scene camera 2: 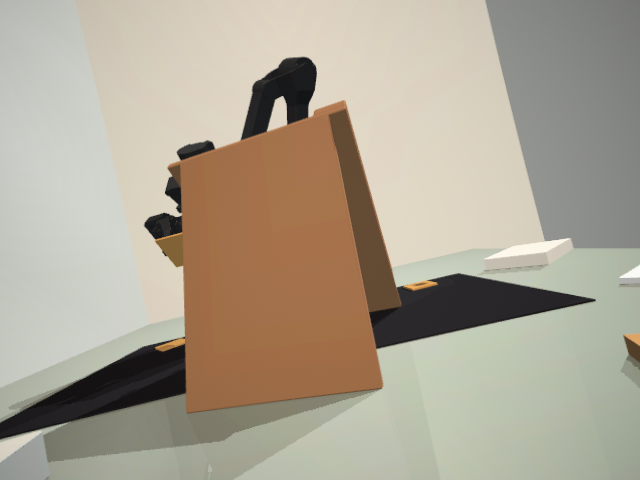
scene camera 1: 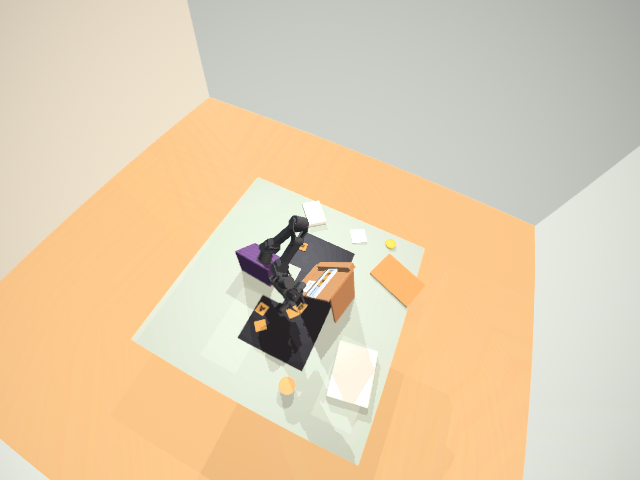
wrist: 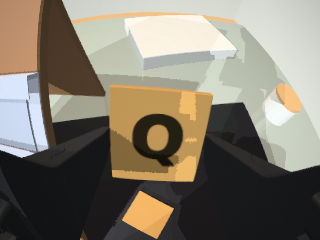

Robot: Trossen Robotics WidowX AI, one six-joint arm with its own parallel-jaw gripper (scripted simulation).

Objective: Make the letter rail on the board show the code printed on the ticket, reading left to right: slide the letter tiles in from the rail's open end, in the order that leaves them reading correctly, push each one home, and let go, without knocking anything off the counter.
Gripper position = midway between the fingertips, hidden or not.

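Gripper state: my gripper (scene camera 2: 180, 250), visible also in the wrist view (wrist: 157, 137), holds an orange tile marked q (wrist: 157, 134). A brown board (scene camera 2: 283, 255) appears in the wrist view (wrist: 49, 58) too. An orange slab (scene camera 1: 395, 278) is present; the wrist view does not show it, as it is hidden by the brown board. A black mat (scene camera 2: 459, 301) is visible in scene camera 1 (scene camera 1: 291, 340) as well.
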